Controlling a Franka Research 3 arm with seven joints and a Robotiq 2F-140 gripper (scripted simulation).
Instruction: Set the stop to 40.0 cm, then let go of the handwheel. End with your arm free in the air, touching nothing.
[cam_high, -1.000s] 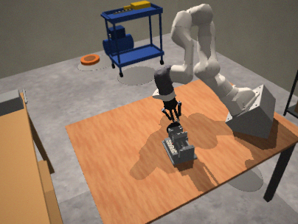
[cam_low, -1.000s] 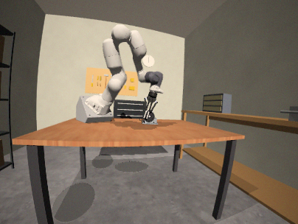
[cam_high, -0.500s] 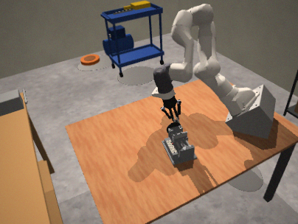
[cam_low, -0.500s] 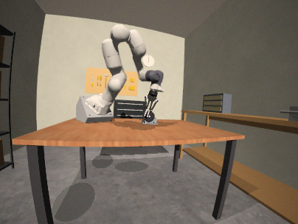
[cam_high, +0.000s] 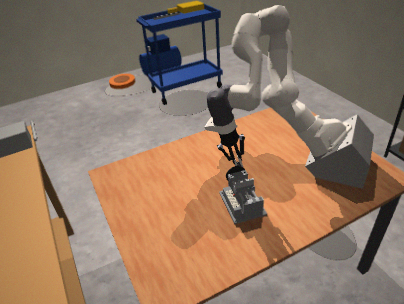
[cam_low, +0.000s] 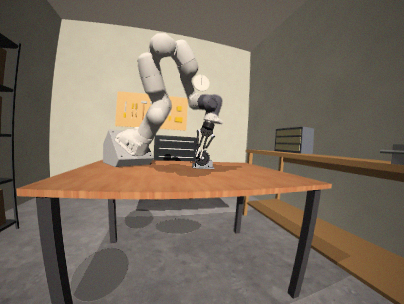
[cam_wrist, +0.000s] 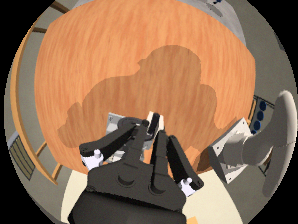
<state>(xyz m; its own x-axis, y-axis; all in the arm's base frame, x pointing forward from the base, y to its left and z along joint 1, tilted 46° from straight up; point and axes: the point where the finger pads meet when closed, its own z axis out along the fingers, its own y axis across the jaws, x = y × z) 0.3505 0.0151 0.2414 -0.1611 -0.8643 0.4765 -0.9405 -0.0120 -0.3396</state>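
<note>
Now: the handwheel 10 mm ahead of my hand, 20 mm to the left of it and 20 mm below it.
</note>
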